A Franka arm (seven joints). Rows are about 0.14 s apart.
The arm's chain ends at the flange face. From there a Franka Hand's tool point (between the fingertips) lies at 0.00 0.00 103.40 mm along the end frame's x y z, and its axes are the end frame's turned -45 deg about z.
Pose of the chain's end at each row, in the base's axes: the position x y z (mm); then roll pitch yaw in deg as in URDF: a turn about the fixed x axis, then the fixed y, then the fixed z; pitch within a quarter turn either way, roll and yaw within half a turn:
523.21 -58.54 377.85 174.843 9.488 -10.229
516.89 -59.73 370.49 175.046 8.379 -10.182
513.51 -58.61 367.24 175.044 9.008 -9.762
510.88 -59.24 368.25 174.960 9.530 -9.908
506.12 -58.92 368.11 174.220 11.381 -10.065
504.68 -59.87 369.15 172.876 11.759 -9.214
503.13 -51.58 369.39 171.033 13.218 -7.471
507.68 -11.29 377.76 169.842 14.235 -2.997
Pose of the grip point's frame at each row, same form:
504.85 -64.67 276.28 -176.861 10.326 35.483
500.54 -65.86 268.58 -177.523 9.407 35.385
496.10 -64.68 265.50 -177.069 9.849 35.881
492.52 -65.25 266.67 -176.749 10.273 35.805
484.31 -65.63 267.26 -175.911 12.084 35.944
481.99 -69.18 268.70 -176.568 13.295 36.921
477.88 -64.52 269.96 -176.763 15.603 39.014
481.73 -28.19 279.11 -176.821 17.143 43.754

